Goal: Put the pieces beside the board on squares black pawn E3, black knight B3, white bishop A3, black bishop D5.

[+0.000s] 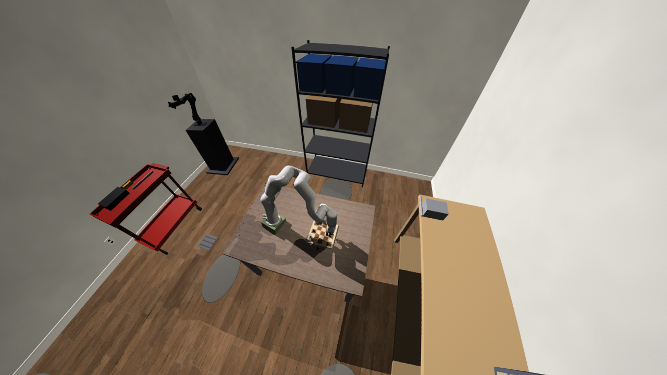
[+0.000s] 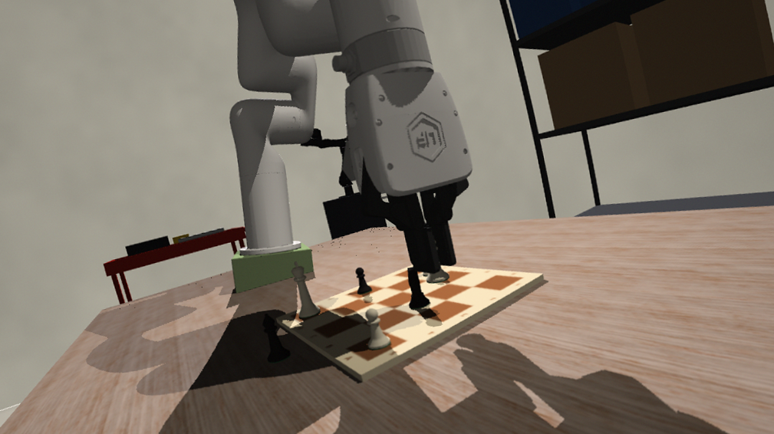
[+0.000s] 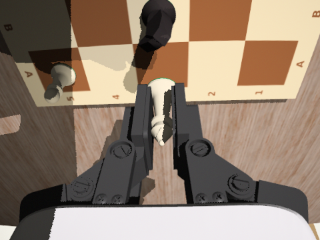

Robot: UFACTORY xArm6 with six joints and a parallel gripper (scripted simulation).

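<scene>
Now: the tall black piece 5 cm below my hand and 4 cm behind it. The rest, counted from my hand: chessboard 8 cm behind, 6 cm below, 1 cm to the left; white pawn 7 cm to the right, 5 cm below, 1 cm behind; white rook 1 cm below.
</scene>
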